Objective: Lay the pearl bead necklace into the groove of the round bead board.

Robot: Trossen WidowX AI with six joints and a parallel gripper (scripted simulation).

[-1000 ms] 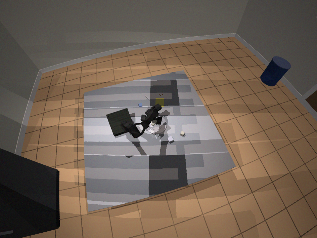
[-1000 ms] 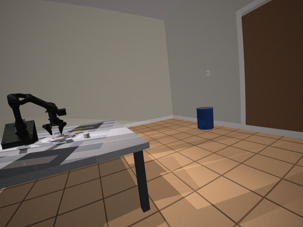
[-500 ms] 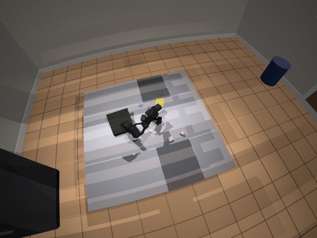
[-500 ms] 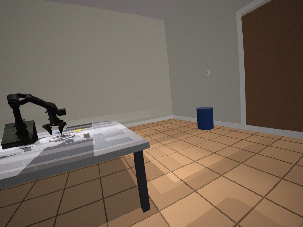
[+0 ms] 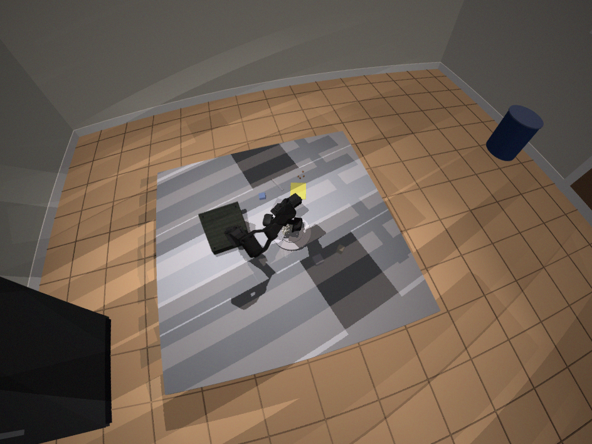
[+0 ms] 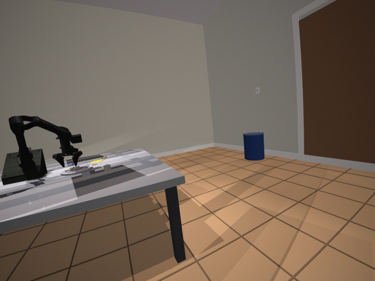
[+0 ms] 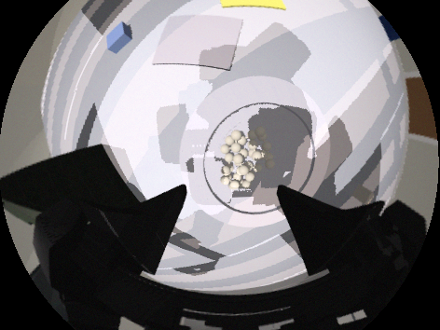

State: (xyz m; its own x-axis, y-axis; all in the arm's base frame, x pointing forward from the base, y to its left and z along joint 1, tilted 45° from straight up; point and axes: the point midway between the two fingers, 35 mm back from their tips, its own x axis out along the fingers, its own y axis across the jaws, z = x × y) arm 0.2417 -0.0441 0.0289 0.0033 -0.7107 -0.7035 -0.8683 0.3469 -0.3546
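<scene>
Now: gripper tip 4 cm short of the round bead board, 3 cm above it and 1 cm to the left of it. Round my gripper tip: grey card (17 cm to the left, 5 cm ahead, 4 cm below); blue block (27 cm to the left, 4 cm behind, 3 cm below); white block (20 cm to the right, 11 cm ahead, 3 cm below).
</scene>
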